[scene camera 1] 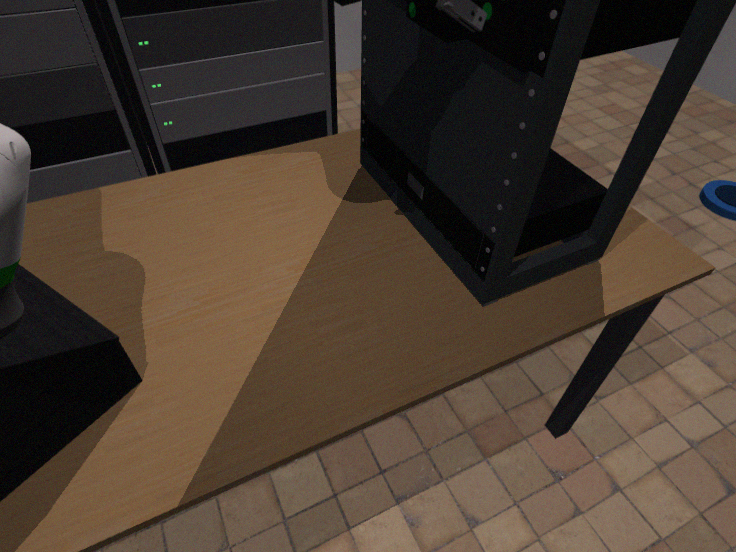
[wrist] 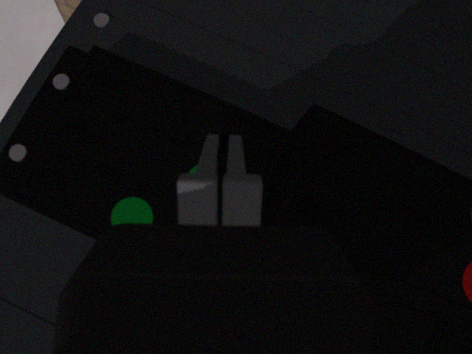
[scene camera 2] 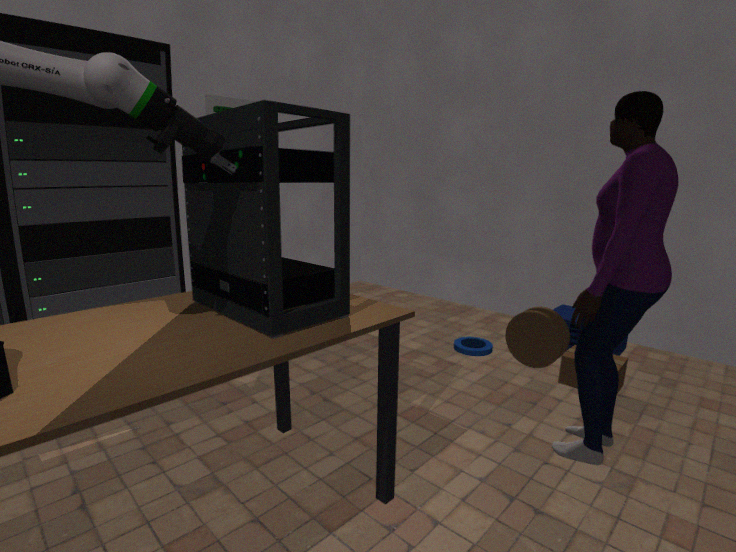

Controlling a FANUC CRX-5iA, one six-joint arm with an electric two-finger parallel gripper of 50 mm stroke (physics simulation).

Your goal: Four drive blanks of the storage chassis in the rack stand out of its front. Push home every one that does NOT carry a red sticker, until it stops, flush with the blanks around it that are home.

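Places are measured from the arm's base along level axes (x left, y back, z up), in centimetres.
Where they show: gripper, fingertip midpoint: [scene camera 1: 480,23] [wrist: 224,157] [scene camera 2: 234,170].
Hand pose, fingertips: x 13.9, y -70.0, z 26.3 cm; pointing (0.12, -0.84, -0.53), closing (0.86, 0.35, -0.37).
Note:
After its pixels a point has its place.
The storage chassis [scene camera 1: 511,38] @(z 26.2, x 8.7, y -72.1 cm) [scene camera 2: 250,172] @(z 25.7, x 7.0, y -72.4 cm) [wrist: 125,125] @(z 26.7, x 9.2, y -71.8 cm) is a black band high in the dark rack [scene camera 1: 543,118] @(z 18.3, x 3.4, y -76.2 cm) [scene camera 2: 271,237] @(z 9.2, x 3.4, y -76.3 cm). Its blanks are too dark to tell one from another or how far each stands out. A green sticker [scene camera 1: 487,10] @(z 27.8, x 13.7, y -70.6 cm) [scene camera 2: 240,154] @(z 30.4, x 11.4, y -71.2 cm) [wrist: 132,212] @(z 30.3, x 11.4, y -71.2 cm) shows near the fingers; a second green spot is partly behind them in the wrist view. A red sticker [scene camera 2: 203,166] @(z 27.8, x 24.7, y -64.0 cm) [wrist: 468,281] @(z 27.9, x 24.1, y -64.1 cm) is farther along the front, cut by the wrist view's right edge. My gripper [scene camera 1: 480,24] @(z 26.3, x 13.9, y -70.0 cm) [scene camera 2: 233,169] @(z 26.3, x 13.9, y -70.0 cm) [wrist: 224,157] @(z 26.3, x 13.9, y -70.0 cm) is shut and empty, its tips at or close before the chassis front; contact cannot be told.
The rack stands on the wooden table [scene camera 1: 208,267] @(z -18.4, x 22.4, y -26.6 cm) [scene camera 2: 118,356] @(z -18.4, x 9.7, y -37.6 cm). A lower black unit [scene camera 1: 445,216] @(z -7.7, x 16.9, y -71.3 cm) [scene camera 2: 243,288] @(z -6.6, x 16.2, y -71.5 cm) sits at the rack's bottom. Server cabinets [scene camera 1: 237,59] [scene camera 2: 95,202] stand behind. A person [scene camera 2: 639,207] stands right of the table, near a blue ring [scene camera 1: 710,202] [scene camera 2: 460,349] on the floor.

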